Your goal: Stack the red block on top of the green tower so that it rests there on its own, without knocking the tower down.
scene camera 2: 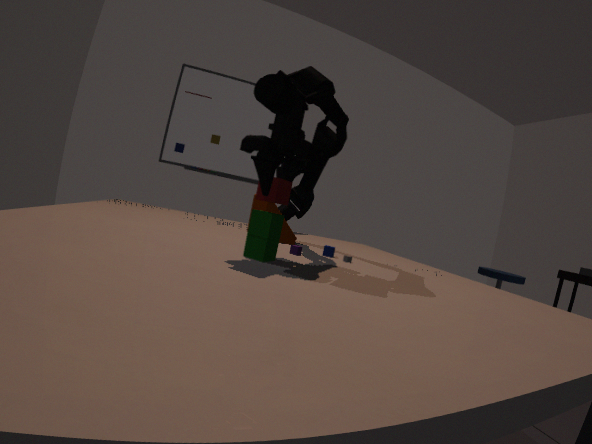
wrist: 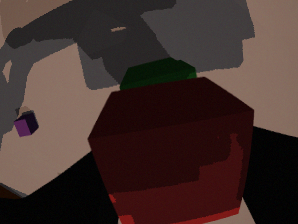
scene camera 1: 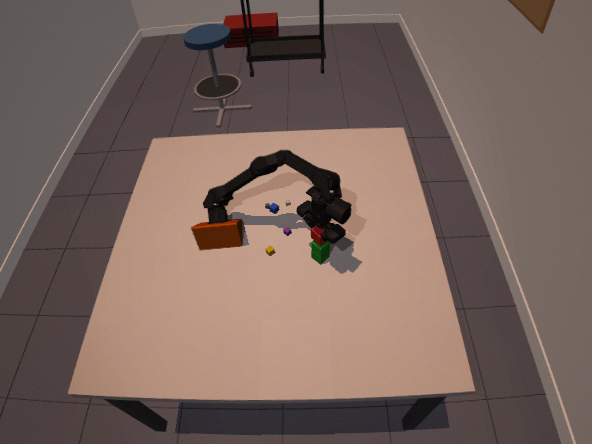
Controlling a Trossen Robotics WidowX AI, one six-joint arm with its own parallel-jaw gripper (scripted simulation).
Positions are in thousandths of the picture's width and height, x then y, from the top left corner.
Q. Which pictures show my gripper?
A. Scene camera 2, the wrist view and scene camera 1: all of them.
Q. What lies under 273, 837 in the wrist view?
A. My gripper.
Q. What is my gripper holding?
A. A red block.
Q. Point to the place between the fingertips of my gripper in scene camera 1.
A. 541, 533
